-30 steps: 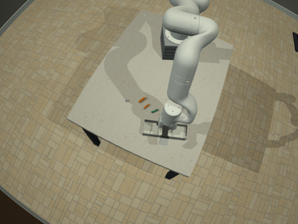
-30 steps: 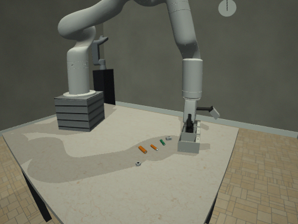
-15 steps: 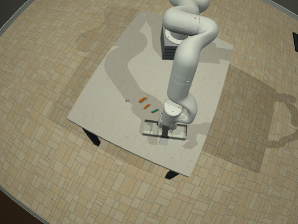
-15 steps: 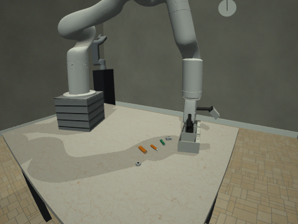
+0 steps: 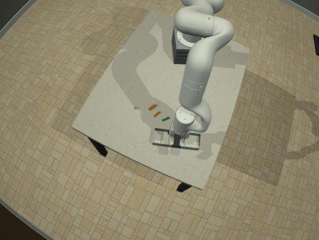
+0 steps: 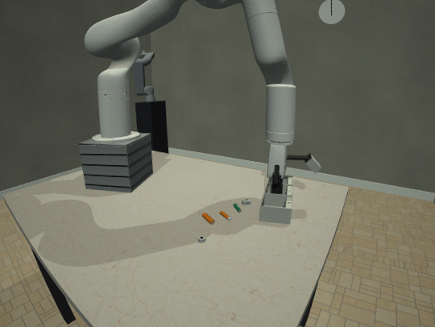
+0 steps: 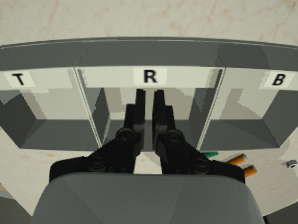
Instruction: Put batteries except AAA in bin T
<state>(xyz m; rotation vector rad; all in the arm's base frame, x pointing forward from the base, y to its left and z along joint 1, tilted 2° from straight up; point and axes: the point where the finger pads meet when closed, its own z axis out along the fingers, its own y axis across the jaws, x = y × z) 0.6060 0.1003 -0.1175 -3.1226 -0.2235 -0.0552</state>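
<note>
My hand is 20 mm above the grey bin and 10 mm short of it. From my hand the other things lie so: green battery: 90 mm to the right, 90 mm behind, 30 mm below; then thin orange battery: 150 mm to the right, 100 mm behind, 30 mm below; then thick orange battery: 190 mm to the right, 130 mm behind, 30 mm below.
</note>
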